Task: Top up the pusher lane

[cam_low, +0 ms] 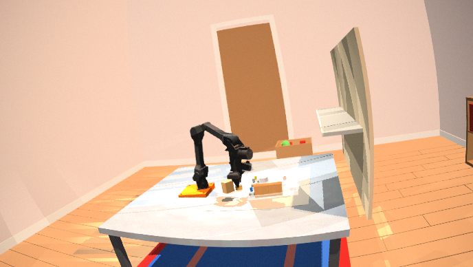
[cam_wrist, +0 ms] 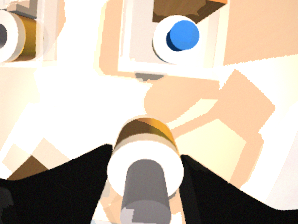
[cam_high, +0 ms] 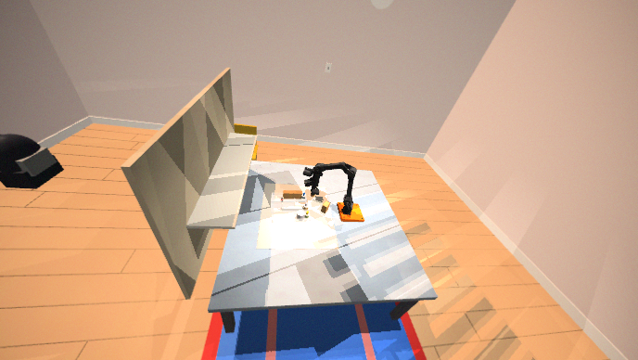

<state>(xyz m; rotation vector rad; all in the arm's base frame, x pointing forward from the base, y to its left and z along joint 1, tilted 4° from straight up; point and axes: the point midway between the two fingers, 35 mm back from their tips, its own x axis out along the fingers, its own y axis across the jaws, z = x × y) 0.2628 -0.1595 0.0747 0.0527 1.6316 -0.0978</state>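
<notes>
The small brown box lies 9 cm behind my gripper tip, 12 cm to the left of it and 4 cm below it. From my gripper tip the other things lie so: shelf 58 cm ahead, 10 cm to the left, 29 cm above; clear lane unit 21 cm ahead, 8 cm to the left, 5 cm below.
</notes>
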